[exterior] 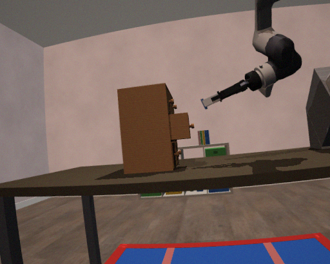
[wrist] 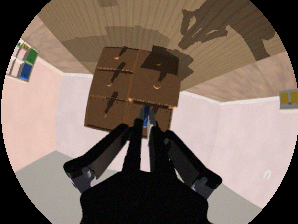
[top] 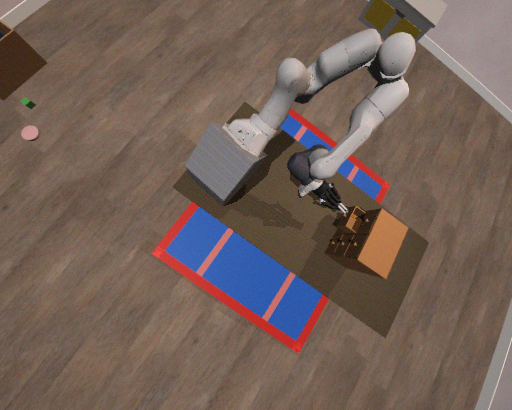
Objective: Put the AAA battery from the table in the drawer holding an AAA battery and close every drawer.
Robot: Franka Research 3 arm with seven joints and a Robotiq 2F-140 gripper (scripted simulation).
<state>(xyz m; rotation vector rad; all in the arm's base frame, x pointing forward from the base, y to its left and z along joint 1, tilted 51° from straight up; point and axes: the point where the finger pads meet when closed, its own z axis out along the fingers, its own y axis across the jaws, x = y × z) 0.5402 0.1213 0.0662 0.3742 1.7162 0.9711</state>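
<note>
Right now my hand is 130 mm short of the small orange object, 80 mm to the right of it and 130 mm above it. Round my hand: blue AAA battery: 30 mm ahead, 10 mm to the left, 10 mm below; then small green thing: 230 mm ahead, 90 mm to the right, 120 mm below.
</note>
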